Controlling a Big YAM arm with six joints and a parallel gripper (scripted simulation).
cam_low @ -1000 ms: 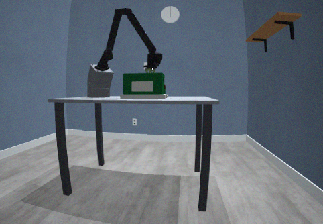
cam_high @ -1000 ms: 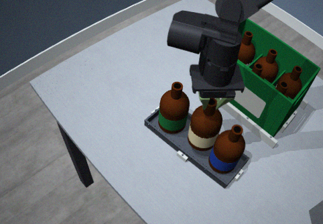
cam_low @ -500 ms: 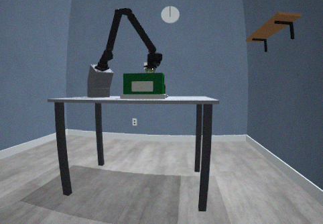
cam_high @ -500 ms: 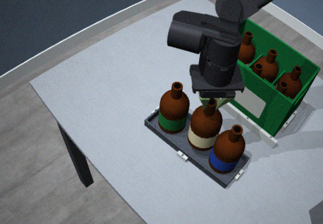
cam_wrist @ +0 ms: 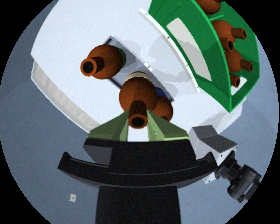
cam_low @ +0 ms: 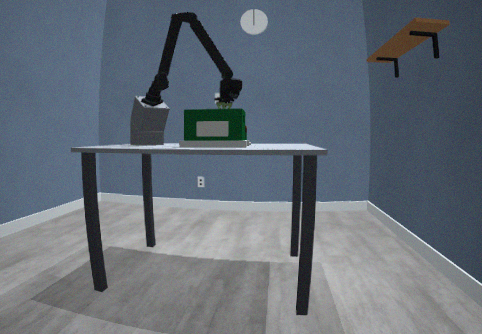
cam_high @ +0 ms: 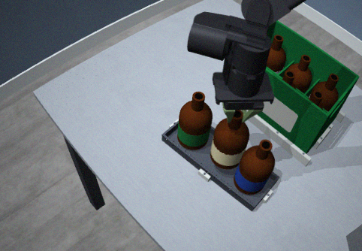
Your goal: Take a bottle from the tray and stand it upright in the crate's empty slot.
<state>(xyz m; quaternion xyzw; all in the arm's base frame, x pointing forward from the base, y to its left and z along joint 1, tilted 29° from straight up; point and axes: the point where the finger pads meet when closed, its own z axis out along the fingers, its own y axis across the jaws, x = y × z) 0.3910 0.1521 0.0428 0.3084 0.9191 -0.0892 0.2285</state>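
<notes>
Right now my hand is 60 mm above the brown bottle. Also, from my hand: grey tray (10 mm ahead, 160 mm below); then crate (250 mm to the right, 90 mm below).
</notes>
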